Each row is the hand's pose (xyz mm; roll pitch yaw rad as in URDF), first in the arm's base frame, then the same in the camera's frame.
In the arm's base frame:
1: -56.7 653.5 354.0 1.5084 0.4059 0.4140
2: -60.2 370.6 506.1 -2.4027 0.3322 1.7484
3: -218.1 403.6 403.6 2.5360 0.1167 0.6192
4: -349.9 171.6 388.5 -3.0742 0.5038 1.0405
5: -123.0 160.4 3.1 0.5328 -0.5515 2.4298
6: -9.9 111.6 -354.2 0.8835 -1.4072 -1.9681
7: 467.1 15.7 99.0 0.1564 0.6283 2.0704
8: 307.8 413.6 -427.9 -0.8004 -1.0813 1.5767
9: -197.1 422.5 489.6 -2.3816 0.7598 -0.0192
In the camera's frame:
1: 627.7 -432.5 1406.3 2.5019 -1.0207 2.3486
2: 746.6 -241.2 1177.4 2.4861 -0.6754 -1.8492
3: 651.7 -392.1 1108.4 -2.3317 -1.3188 1.8391
4: 612.9 -346.2 848.0 2.8144 -1.1116 -2.7082
5: 224.3 -199.7 1014.3 -1.1066 0.0307 -0.9310
6: -138.4 -113.7 1076.6 1.1959 0.2304 0.1392
7: 291.3 352.5 1277.0 -1.2531 -0.3415 -2.1241
8: -183.5 -69.9 1516.6 3.0858 -0.2948 -0.2362
9: 738.9 -380.5 1129.9 -1.2668 -0.5322 2.5194

